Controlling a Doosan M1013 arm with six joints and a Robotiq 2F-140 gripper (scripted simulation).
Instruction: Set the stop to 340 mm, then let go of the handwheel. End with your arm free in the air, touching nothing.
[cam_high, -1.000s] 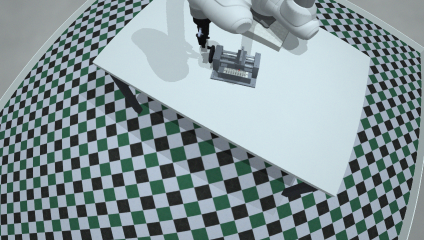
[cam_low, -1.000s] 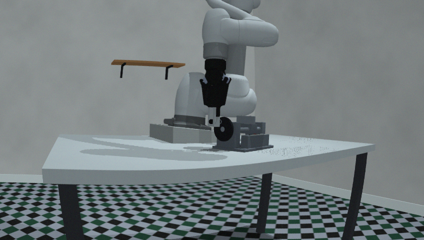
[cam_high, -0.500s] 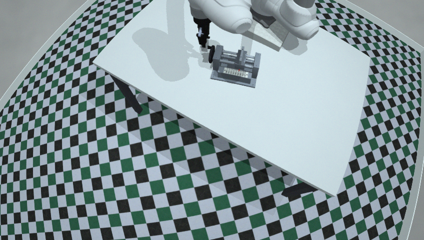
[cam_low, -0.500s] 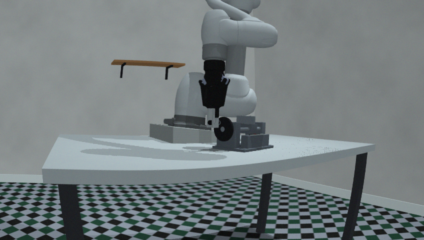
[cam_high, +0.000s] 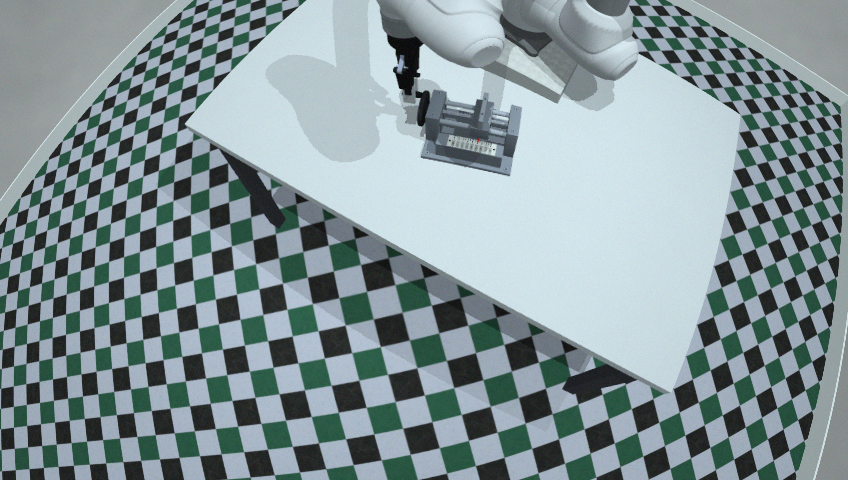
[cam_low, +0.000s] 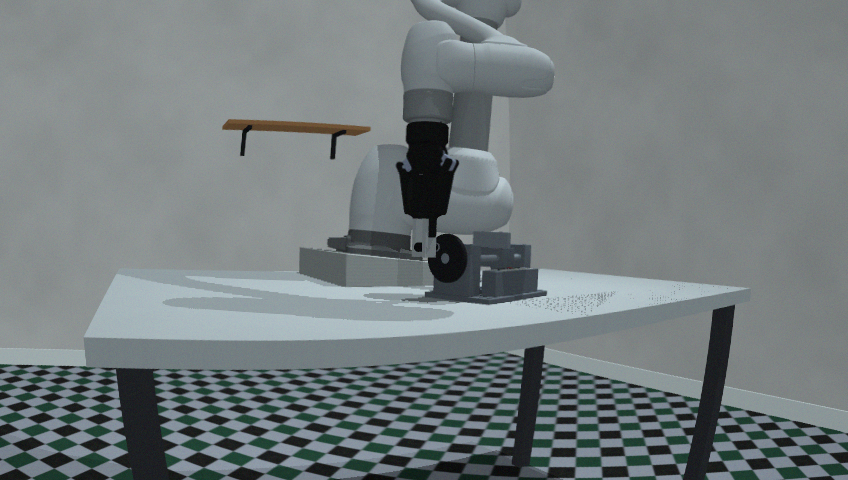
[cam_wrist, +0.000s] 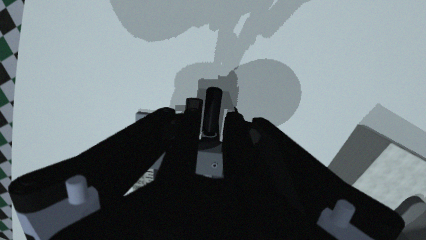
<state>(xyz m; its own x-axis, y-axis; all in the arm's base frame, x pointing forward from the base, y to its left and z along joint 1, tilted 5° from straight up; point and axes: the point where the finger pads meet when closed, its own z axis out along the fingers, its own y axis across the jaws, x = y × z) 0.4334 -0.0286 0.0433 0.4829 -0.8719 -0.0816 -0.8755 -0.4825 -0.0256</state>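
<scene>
The black handwheel is 20 mm to the left of my hand and 20 mm below it. Also, from my hand: sliding stop block: 50 mm behind, 160 mm to the left, 20 mm below.
</scene>
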